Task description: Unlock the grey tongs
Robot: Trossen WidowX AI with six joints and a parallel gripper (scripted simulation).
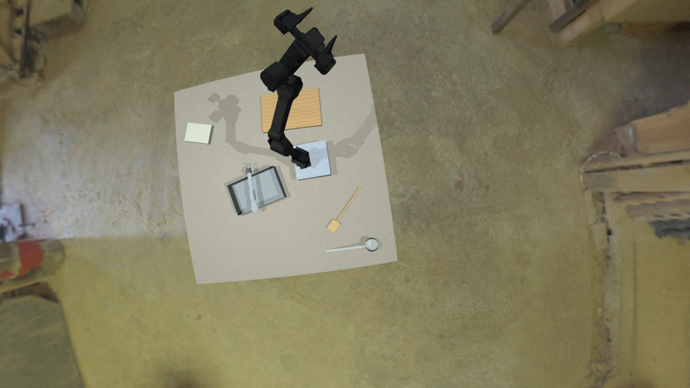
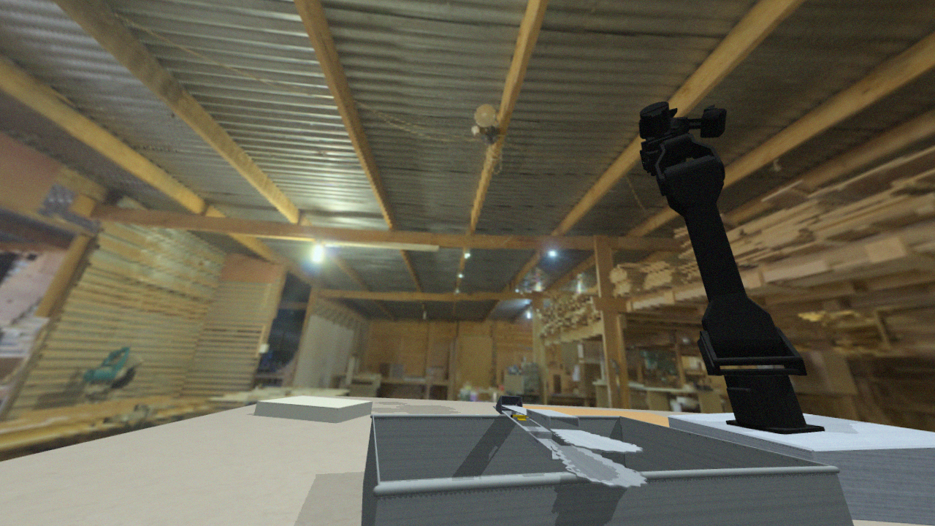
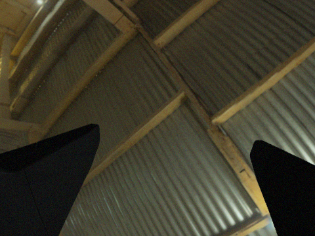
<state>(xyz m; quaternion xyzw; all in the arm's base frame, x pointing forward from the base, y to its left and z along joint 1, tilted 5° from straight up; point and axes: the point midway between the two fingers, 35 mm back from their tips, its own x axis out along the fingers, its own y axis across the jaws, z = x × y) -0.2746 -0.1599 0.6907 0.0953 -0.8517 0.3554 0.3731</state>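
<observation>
Right now my gripper tip is 56 cm short of the grey roasting tin, 24 cm to the right of it and 76 cm above it. The rest, counted from my gripper tip: cream block: 85 cm ahead, 24 cm to the right, 78 cm below; then wooden board: 24 cm ahead, 17 cm to the right, 78 cm below.
</observation>
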